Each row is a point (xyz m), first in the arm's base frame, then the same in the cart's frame.
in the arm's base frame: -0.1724 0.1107 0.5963
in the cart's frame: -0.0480 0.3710 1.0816
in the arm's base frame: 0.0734 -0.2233 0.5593
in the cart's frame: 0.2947 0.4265 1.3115
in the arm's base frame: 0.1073 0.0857 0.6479
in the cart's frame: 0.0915 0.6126 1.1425
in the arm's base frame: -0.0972 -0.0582 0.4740
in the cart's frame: 0.1621 0.3167 1.1271
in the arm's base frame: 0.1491 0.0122 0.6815
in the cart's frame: 0.1339 0.6315 1.2207
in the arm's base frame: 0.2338 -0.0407 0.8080
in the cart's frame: 0.1317 0.7316 1.3470
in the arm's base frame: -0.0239 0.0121 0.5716
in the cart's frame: 0.1047 0.4444 1.1423
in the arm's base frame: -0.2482 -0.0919 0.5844
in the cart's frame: 0.0262 0.2235 1.2219
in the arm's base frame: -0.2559 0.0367 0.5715
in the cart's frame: -0.0397 0.2628 1.1176
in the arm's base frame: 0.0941 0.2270 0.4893
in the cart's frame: 0.1063 0.5934 0.9310
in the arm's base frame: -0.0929 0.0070 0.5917
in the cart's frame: 0.0559 0.3936 1.1577
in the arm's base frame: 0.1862 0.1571 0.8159
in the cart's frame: -0.0072 0.7738 1.2042
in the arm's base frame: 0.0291 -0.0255 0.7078
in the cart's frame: 0.0701 0.5283 1.2629
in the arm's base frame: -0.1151 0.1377 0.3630
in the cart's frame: 0.1151 0.3345 0.9069
